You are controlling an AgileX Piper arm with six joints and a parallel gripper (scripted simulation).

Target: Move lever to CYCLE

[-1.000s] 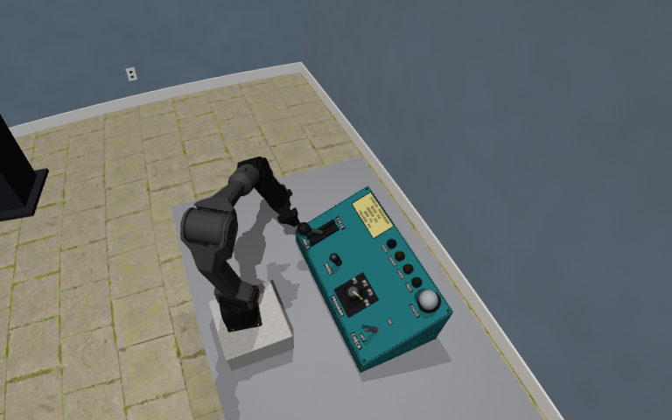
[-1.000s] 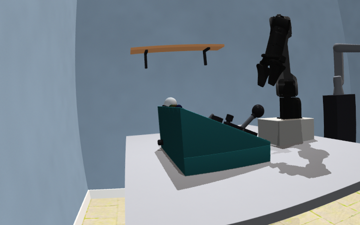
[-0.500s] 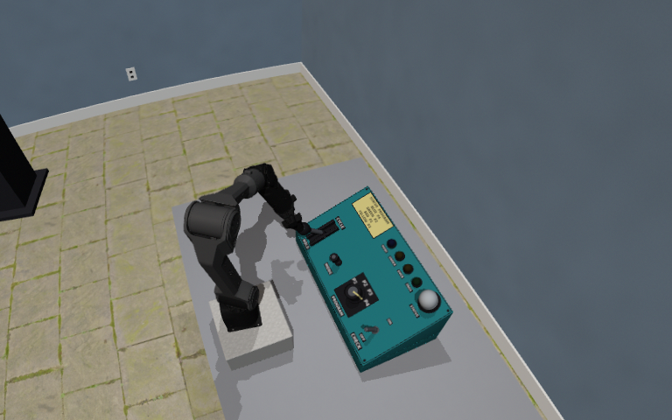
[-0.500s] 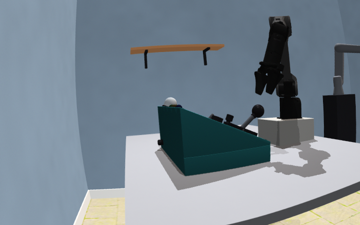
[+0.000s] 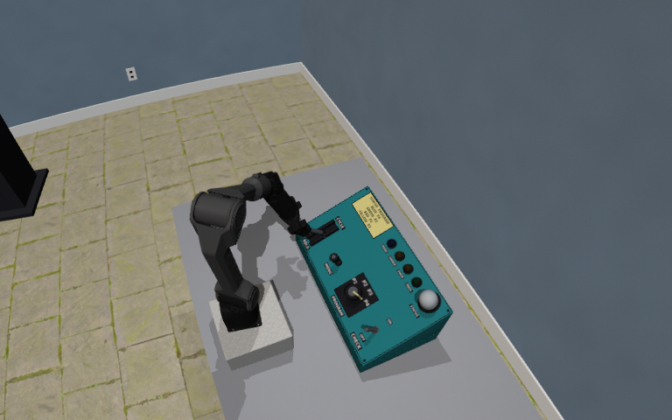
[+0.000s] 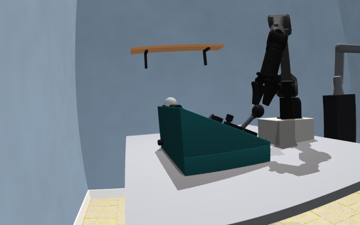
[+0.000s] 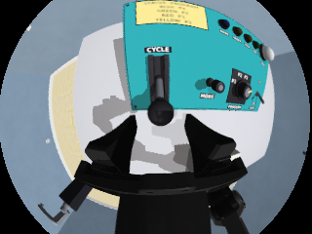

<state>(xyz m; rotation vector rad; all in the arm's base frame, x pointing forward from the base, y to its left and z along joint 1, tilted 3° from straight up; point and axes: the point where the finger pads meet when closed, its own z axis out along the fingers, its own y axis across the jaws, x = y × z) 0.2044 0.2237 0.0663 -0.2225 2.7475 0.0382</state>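
My gripper is now 80 mm short of the mode knob, 110 mm to the left of it and 50 mm above it. The rest, counted from my hand: rotary selector (110 mm ahead, 240 mm to the right, 60 mm below); toggle switch (120 mm ahead, 350 mm to the right, 60 mm below); teal sloped console (130 mm ahead, 160 mm to the right, 80 mm below).
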